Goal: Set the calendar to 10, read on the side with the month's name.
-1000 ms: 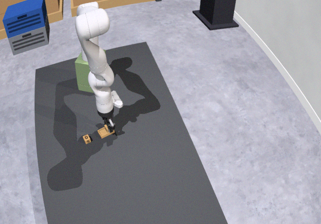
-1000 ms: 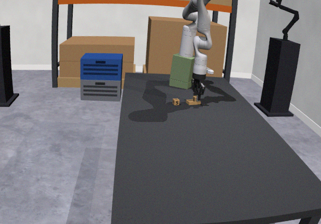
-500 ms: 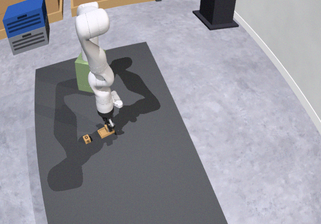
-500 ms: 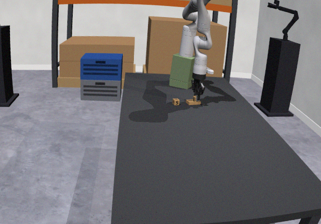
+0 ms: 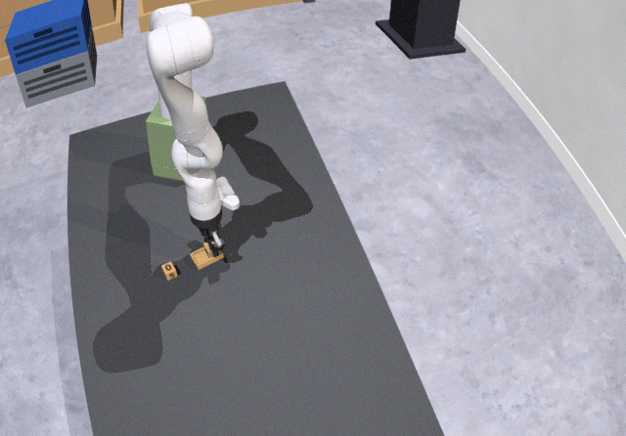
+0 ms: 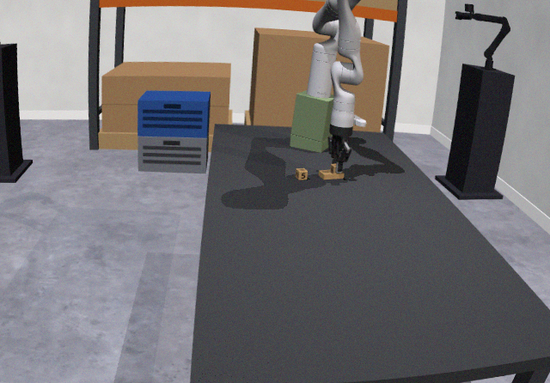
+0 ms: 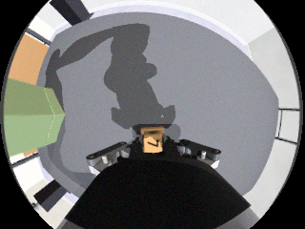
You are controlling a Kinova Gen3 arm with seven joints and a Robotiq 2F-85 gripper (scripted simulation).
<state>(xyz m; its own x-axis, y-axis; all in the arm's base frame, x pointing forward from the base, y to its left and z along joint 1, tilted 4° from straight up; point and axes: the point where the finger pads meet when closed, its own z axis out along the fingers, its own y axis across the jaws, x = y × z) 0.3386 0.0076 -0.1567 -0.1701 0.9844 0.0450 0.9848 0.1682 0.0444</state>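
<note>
Right now my hand is 30 mm above the wooden calendar tray and 20 mm to the left of it.
</note>
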